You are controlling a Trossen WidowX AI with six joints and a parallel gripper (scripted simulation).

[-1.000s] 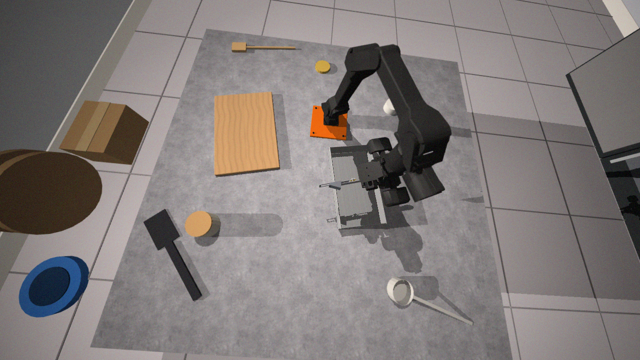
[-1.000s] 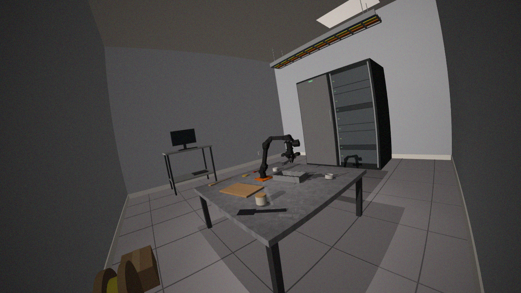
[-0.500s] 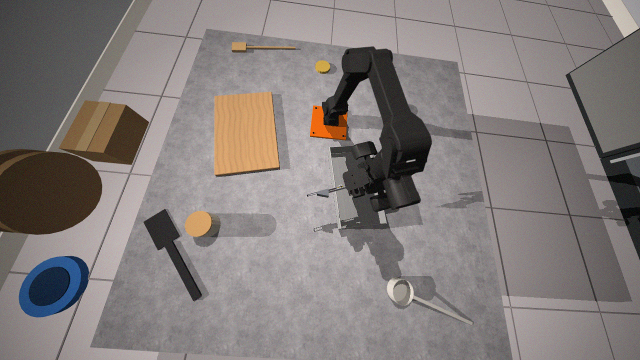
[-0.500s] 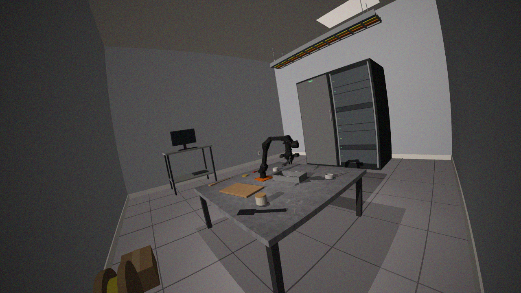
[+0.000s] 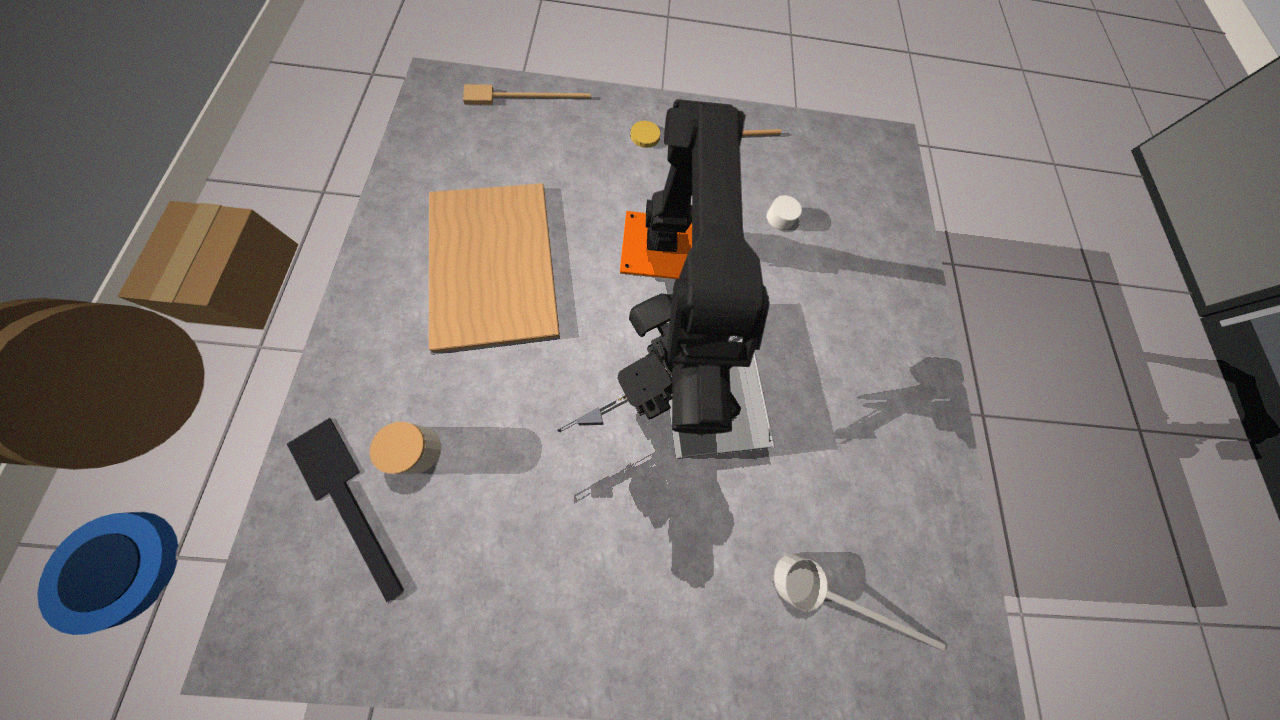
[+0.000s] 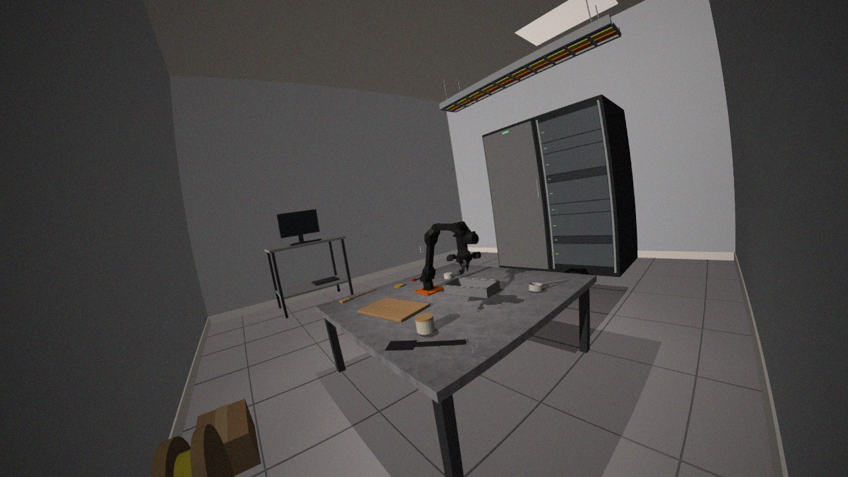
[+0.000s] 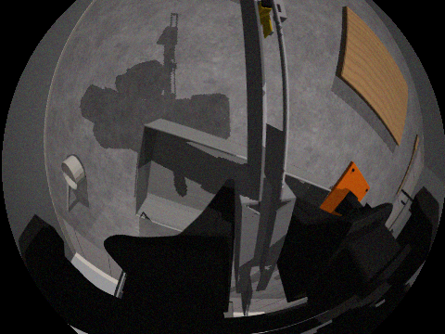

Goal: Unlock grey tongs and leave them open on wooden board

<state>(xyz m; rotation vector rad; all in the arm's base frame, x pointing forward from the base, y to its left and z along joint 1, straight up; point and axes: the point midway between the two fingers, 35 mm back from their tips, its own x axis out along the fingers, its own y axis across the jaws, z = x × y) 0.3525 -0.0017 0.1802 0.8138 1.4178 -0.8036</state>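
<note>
Now: the wooden board 270 mm behind my gripper tip, 350 mm to the right of it and 150 mm below it. The rest, counted from my gripper tip: black spatula (190 mm ahead, 530 mm to the right, 150 mm below); grey roasting tin (50 mm behind, 90 mm to the left, 130 mm below); small yellow lock (40 mm ahead, 70 mm to the right, 40 mm above).
</note>
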